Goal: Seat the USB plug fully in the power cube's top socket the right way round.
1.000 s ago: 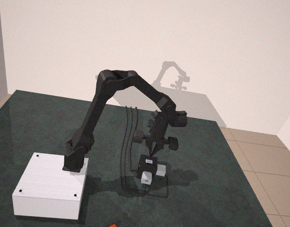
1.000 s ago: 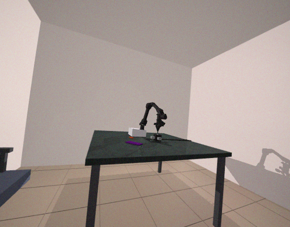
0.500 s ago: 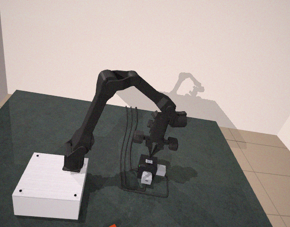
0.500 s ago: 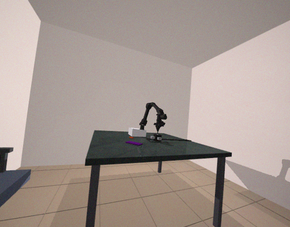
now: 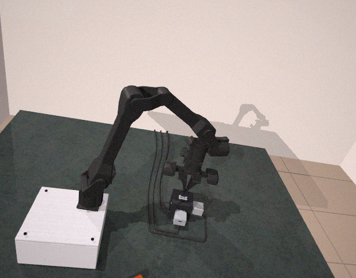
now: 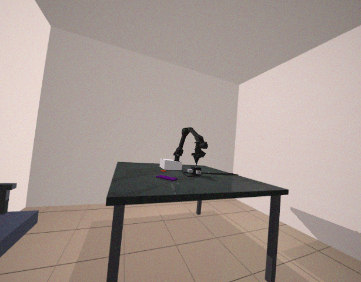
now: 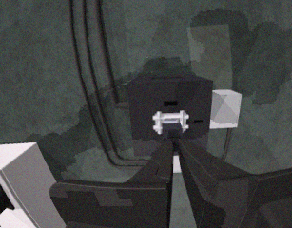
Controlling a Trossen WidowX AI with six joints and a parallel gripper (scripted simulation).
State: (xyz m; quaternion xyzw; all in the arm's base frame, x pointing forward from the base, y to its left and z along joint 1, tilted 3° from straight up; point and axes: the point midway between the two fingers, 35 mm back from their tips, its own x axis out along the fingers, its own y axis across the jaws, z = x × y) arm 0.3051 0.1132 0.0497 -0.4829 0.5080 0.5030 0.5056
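The dark USB plug is 10 mm below my gripper tip. Round my gripper tip: white socket (40 mm below); then small orange piece (300 mm to the right, 130 mm behind, 110 mm below); then purple bar (330 mm to the right, 180 mm ahead, 110 mm below).
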